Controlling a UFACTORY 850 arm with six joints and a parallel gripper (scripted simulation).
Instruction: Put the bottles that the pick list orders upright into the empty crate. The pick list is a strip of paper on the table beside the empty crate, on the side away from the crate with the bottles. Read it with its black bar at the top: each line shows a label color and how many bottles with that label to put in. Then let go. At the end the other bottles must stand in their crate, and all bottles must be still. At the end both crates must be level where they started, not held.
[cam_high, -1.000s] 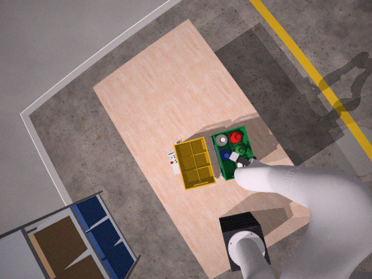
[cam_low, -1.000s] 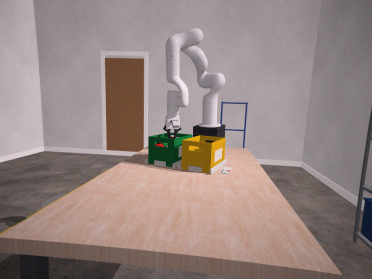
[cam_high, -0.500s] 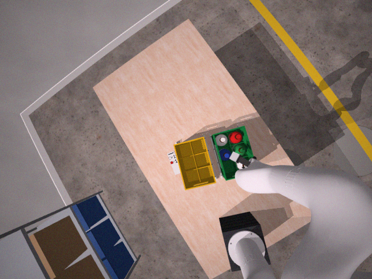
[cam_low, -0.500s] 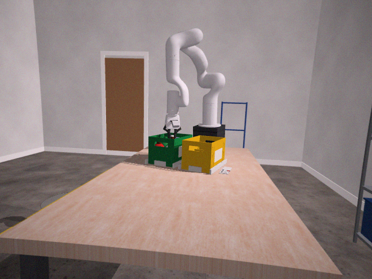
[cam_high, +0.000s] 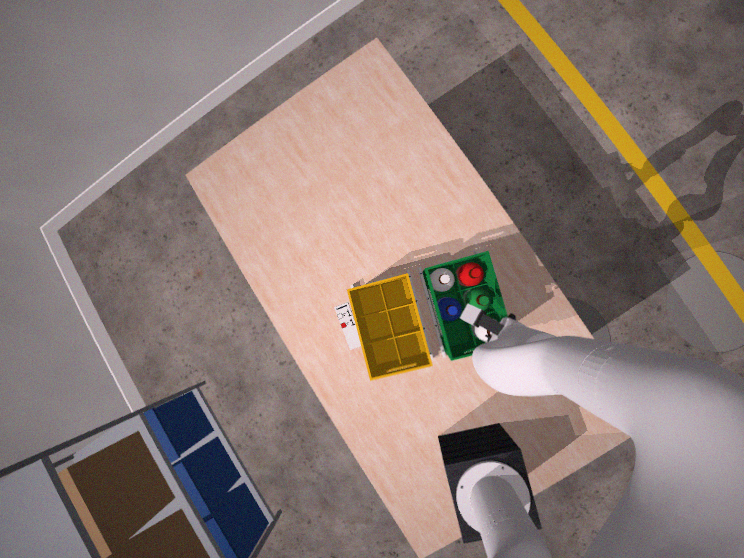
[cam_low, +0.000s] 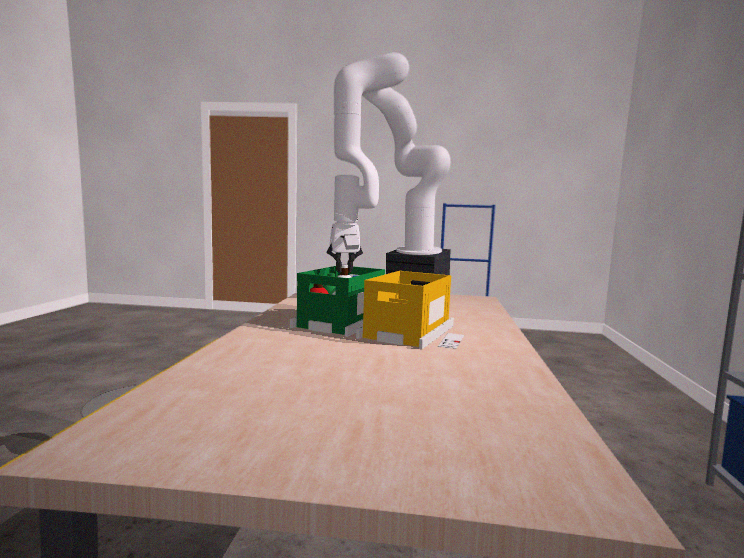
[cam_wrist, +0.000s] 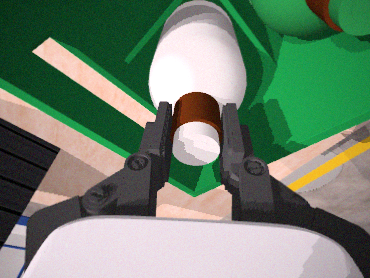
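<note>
Right now my hand is 9 cm short of the green bottle, 9 cm above it and 2 cm to the left of it. Round my hand: blue-label bottle: 11 cm ahead, 9 cm below, 7 cm to the left; red-label bottle: 17 cm ahead, 9 cm below, 4 cm to the right; green crate: 10 cm ahead, 9 cm below, 3 cm to the left.
</note>
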